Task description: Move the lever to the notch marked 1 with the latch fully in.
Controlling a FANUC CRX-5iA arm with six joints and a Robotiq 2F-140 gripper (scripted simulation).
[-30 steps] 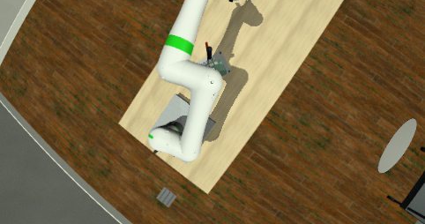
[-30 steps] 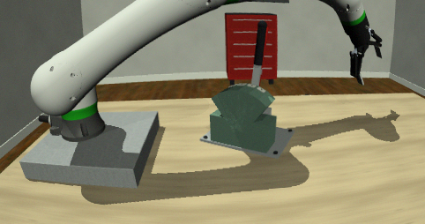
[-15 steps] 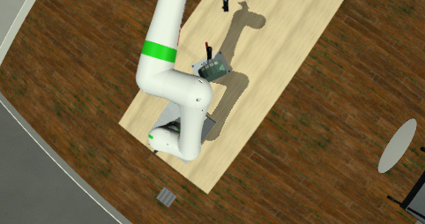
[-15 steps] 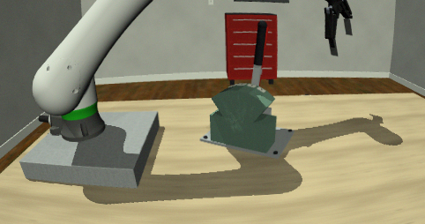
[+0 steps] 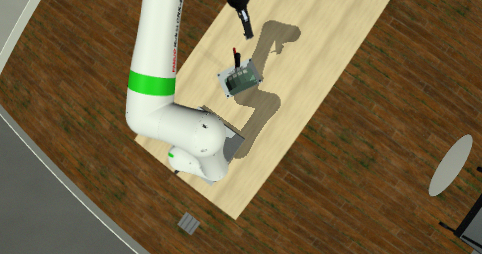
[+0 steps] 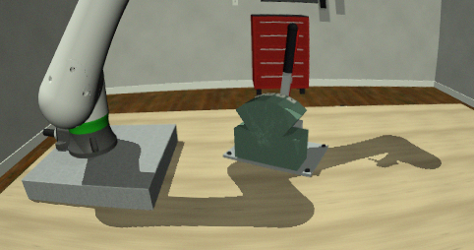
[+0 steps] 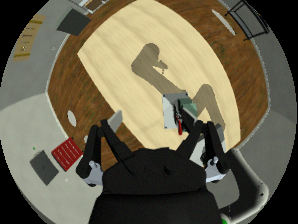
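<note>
The red bar lies 170 mm below my hand, 120 mm behind it and 50 mm to the right of it.
</note>
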